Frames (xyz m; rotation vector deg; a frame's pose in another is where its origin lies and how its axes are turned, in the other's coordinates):
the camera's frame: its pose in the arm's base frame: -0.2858 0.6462 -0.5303 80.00 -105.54 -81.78
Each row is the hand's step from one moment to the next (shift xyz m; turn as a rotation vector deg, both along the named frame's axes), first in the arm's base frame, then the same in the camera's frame.
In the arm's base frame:
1: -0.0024 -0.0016 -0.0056 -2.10 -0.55 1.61
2: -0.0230 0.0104 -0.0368 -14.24 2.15 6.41
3: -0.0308 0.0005 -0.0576 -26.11 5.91 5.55
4: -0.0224 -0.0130 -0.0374 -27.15 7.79 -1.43
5: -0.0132 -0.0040 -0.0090 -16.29 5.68 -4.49
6: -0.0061 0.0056 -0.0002 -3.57 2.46 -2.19
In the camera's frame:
1: 0.0037 -0.0039 0.0033 0.96 2.40 0.80
2: 0.0089 -0.0229 0.0373 2.37 12.05 9.88
3: 0.0257 -0.0376 0.0468 4.08 16.50 21.42
4: 0.0294 -0.0229 0.0261 4.49 10.67 25.80
5: 0.0110 -0.0020 0.0121 2.67 3.13 17.35
6: -0.0024 0.0024 0.0076 -0.20 -0.43 4.83

